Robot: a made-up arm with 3 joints. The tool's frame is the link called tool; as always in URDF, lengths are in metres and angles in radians. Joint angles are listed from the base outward. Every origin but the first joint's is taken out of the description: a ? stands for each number. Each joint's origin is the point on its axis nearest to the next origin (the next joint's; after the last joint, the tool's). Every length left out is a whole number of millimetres.
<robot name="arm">
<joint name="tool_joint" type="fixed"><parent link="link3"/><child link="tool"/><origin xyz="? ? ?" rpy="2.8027 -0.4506 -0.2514"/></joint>
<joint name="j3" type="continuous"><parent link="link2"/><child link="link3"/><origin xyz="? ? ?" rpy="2.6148 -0.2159 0.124"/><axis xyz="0 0 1"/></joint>
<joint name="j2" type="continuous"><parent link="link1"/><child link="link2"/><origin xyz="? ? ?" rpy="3.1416 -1.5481 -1.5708"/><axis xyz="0 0 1"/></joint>
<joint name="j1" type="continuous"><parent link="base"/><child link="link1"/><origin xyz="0.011 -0.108 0.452" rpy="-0.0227 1.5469 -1.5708"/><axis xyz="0 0 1"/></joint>
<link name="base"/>
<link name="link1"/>
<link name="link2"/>
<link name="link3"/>
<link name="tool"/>
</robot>
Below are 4 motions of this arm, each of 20 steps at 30 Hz.
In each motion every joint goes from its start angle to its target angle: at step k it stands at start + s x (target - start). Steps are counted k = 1, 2, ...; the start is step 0. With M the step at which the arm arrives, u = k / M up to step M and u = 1 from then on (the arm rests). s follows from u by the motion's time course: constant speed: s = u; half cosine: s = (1 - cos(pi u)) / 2; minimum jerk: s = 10 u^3 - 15 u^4 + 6 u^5.
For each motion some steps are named. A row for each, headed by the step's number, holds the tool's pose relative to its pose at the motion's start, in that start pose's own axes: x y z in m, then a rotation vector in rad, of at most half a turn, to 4 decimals.
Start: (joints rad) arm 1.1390 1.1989 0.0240
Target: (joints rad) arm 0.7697 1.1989 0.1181
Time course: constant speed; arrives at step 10
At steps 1, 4, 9, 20:
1: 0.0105 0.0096 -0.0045 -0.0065 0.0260 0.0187
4: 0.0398 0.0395 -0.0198 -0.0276 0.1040 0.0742
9: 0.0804 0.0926 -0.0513 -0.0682 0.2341 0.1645
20: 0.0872 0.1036 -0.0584 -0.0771 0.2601 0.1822

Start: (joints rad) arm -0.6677 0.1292 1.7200
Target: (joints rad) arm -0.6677 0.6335 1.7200
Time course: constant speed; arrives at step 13
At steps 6, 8, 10, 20:
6: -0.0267 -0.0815 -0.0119 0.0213 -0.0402 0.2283
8: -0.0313 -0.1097 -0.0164 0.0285 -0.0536 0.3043
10: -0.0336 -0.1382 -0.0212 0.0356 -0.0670 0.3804
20: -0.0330 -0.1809 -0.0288 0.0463 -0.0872 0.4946

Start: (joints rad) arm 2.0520 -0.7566 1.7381
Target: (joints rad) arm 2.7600 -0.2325 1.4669
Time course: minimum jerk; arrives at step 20
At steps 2, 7, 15, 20:
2: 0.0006 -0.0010 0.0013 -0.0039 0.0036 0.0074
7: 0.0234 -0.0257 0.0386 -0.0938 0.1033 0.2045
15: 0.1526 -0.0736 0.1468 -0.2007 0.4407 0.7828
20: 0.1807 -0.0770 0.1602 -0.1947 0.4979 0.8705

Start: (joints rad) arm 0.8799 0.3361 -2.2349
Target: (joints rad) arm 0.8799 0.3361 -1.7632
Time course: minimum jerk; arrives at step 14
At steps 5, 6, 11, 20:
5: -0.0076 -0.0022 -0.0047 0.0506 0.0348 -0.0987
6: -0.0115 -0.0029 -0.0069 0.0756 0.0519 -0.1473
11: -0.0302 -0.0030 -0.0165 0.1912 0.1314 -0.3726
20: -0.0325 -0.0026 -0.0176 0.2054 0.1412 -0.4005

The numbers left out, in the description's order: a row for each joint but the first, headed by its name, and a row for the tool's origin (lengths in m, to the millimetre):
tool: 0.052 0.06 0
j3: 0.151 0.408 0
j2: -0.03 -0.195 0

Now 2 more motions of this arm.
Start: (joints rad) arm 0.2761 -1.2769 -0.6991
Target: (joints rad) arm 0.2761 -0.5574 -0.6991
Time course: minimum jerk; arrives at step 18
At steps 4, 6, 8, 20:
4: -0.0081 0.0186 0.0156 -0.0338 -0.0355 0.0248
6: -0.0246 0.0518 0.0407 -0.0929 -0.0976 0.0681
8: -0.0525 0.0991 0.0704 -0.1756 -0.1845 0.1287
20: -0.1751 0.2501 0.1197 -0.4427 -0.4651 0.3245

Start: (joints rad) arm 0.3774 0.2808 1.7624
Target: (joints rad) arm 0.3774 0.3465 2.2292
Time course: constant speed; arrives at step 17
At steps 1, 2, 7, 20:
1: -0.0023 -0.0019 -0.0013 0.0123 0.0077 -0.0195
2: -0.0046 -0.0039 -0.0026 0.0245 0.0154 -0.0390
7: -0.0164 -0.0128 -0.0088 0.0855 0.0547 -0.1363
20: -0.0403 -0.0276 -0.0206 0.2057 0.1373 -0.3305

